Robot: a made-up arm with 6 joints.
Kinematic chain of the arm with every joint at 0, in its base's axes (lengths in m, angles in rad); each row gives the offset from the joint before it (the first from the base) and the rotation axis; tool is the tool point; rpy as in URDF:
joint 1: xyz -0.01 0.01 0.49 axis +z
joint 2: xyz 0 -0.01 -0.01 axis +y
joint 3: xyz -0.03 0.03 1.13 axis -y
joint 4: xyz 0 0.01 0.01 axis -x
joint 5: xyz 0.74 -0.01 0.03 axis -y
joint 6: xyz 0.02 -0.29 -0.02 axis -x
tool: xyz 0 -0.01 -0.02 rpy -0.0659 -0.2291 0.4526
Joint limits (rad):
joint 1: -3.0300..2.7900
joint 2: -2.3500..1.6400
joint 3: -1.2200..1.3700
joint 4: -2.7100..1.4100
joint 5: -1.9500..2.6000
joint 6: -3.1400..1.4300
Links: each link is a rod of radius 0.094 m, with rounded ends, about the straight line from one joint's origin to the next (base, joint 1, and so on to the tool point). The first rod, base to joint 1, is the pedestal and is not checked.
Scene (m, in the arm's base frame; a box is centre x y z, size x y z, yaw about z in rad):
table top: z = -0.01
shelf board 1: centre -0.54 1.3 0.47 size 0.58 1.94 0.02 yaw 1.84
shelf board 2: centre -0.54 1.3 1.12 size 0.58 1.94 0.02 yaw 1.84
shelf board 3: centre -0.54 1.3 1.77 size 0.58 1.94 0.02 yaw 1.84
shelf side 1: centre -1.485 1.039 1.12 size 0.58 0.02 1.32 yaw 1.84
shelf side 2: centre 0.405 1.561 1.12 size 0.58 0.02 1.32 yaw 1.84
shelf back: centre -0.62 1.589 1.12 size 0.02 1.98 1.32 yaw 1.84
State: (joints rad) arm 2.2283 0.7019 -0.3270 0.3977 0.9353 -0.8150
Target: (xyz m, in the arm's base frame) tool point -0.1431 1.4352 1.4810
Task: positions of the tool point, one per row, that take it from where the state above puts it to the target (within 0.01 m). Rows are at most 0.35 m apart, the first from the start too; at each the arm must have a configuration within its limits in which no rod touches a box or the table.
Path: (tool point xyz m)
1: -0.5496 0.9083 0.7601
2: -0.4630 0.6989 0.7637
3: -0.3628 0.8417 0.9628
4: -0.1910 0.9104 1.2102
5: 0.0150 0.8621 1.4810
6: -0.0418 1.0664 1.5163
7: -0.0950 1.2594 1.5159
8: -0.1430 1.4352 1.4810

